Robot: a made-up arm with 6 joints.
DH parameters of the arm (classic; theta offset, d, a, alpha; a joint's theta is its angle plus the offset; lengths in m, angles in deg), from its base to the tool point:
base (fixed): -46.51 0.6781 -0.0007 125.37
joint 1: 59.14 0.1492 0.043 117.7
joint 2: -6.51 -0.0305 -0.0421 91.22
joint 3: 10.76 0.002 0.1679 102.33
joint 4: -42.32 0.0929 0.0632 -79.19
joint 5: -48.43 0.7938 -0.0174 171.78
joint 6: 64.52 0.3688 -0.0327 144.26
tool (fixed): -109.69 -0.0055 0 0
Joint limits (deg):
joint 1: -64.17..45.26
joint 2: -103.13..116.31
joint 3: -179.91..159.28
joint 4: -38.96..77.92
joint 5: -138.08..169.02
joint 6: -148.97..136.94
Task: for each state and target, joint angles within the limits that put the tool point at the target. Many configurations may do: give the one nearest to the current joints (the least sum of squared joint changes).
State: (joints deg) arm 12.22 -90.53 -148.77 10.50 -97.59 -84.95
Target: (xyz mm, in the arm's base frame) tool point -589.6 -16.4 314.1
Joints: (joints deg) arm -16.26 -76.70 -114.38 15.44 -94.85 -86.10
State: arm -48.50 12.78 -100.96 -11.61 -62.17 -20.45
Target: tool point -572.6 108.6 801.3
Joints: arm -43.63 -21.14 -110.86 15.68 -56.52 -20.32
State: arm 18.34 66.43 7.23 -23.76 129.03 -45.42
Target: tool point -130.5 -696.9 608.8
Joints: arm 0.59 53.96 16.47 -24.52 132.77 -52.68
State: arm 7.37 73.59 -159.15 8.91 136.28 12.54
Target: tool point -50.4 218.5 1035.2
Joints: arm 15.22 65.78 -139.03 51.51 134.73 18.57
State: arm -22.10 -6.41 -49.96 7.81 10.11 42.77
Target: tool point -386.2 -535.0 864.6
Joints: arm -17.07 50.80 -27.93 -2.82 8.17 39.58
